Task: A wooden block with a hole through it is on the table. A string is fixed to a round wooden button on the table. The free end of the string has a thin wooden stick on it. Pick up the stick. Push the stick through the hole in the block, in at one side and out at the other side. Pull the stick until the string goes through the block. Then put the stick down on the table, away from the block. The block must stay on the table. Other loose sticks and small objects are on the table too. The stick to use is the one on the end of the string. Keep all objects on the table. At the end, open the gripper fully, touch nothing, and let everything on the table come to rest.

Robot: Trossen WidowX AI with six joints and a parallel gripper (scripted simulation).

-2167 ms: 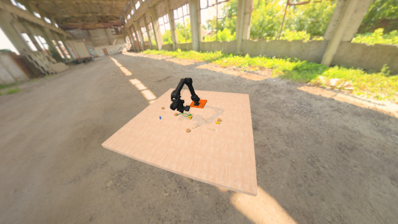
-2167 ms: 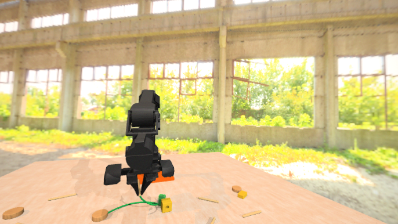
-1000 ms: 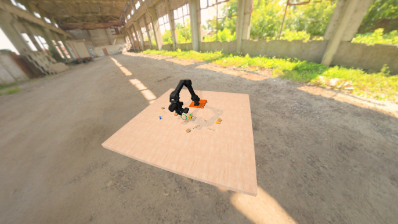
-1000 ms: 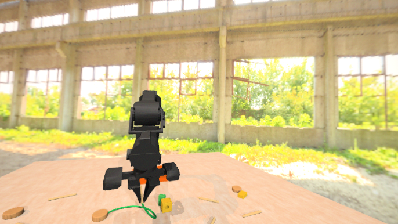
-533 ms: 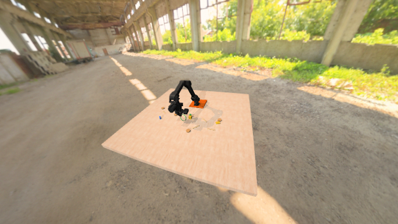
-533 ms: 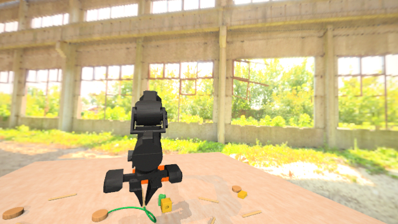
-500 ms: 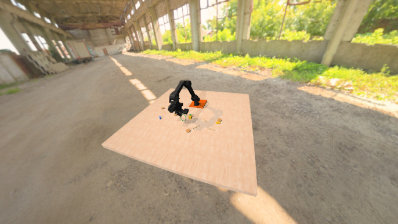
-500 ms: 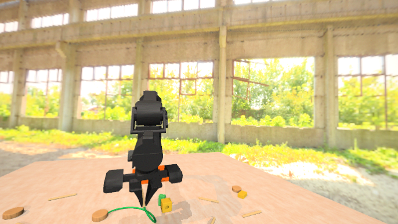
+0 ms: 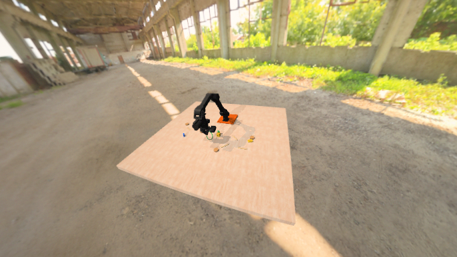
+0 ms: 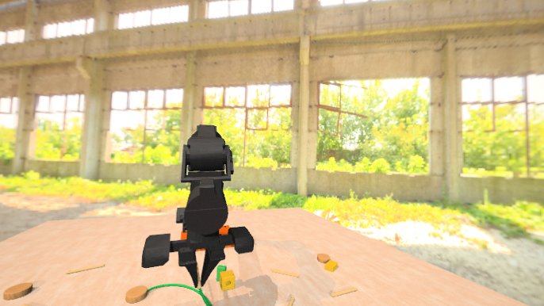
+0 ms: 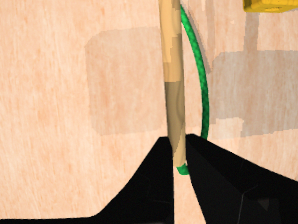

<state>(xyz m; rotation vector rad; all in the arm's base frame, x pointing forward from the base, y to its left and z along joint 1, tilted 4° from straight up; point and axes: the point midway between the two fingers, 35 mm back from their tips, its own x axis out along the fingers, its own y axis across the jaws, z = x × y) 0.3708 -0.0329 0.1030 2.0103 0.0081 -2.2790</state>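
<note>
The small green block is 12 cm behind my gripper tip, 6 cm to the left of it and 4 cm below it. From my gripper tip the other things lie so: small blue piece: 27 cm to the right, 5 cm below; then thin wooden stick: 1 cm behind.
</note>
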